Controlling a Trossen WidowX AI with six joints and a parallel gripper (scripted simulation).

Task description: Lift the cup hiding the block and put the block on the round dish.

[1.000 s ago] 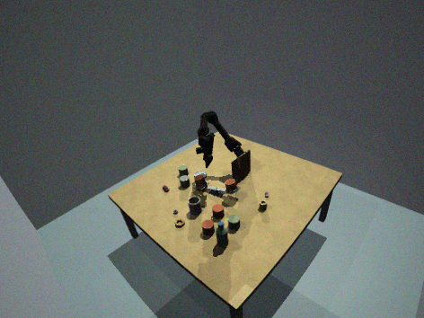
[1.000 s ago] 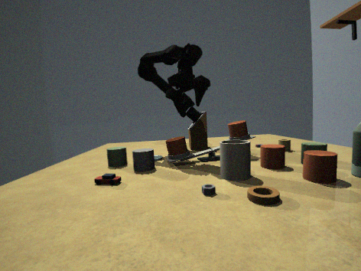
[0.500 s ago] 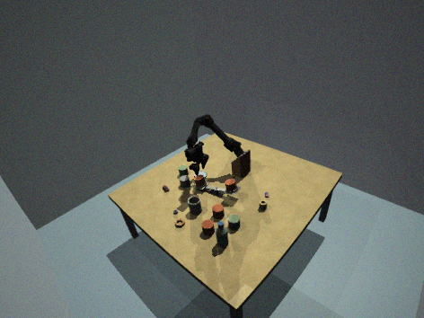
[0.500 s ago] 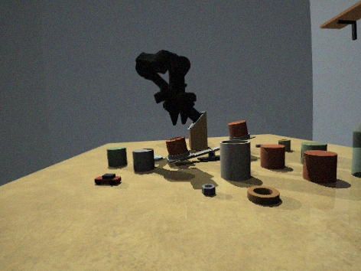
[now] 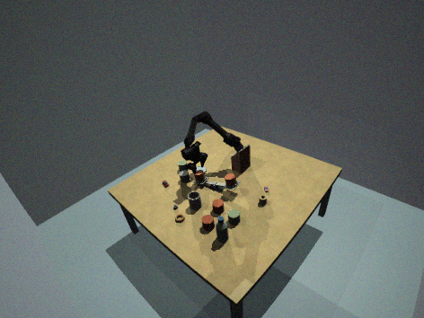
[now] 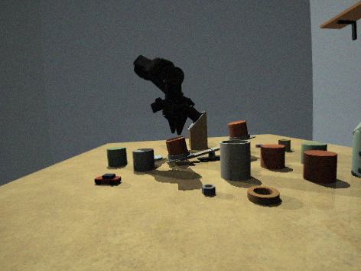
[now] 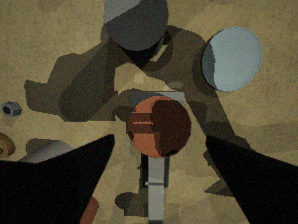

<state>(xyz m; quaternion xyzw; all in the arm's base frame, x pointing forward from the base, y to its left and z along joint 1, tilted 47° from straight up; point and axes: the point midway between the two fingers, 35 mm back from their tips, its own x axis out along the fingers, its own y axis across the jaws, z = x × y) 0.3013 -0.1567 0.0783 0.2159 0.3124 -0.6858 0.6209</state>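
Now: gripper tip 70 mm above the pale green block. Also, from my gripper tip: toy car: 160 mm ahead, 210 mm to the right, 90 mm below; grey cylinder: 30 mm ahead, 100 mm to the right, 70 mm below; light blue round dish: 120 mm behind, 100 mm to the right, 100 mm below.
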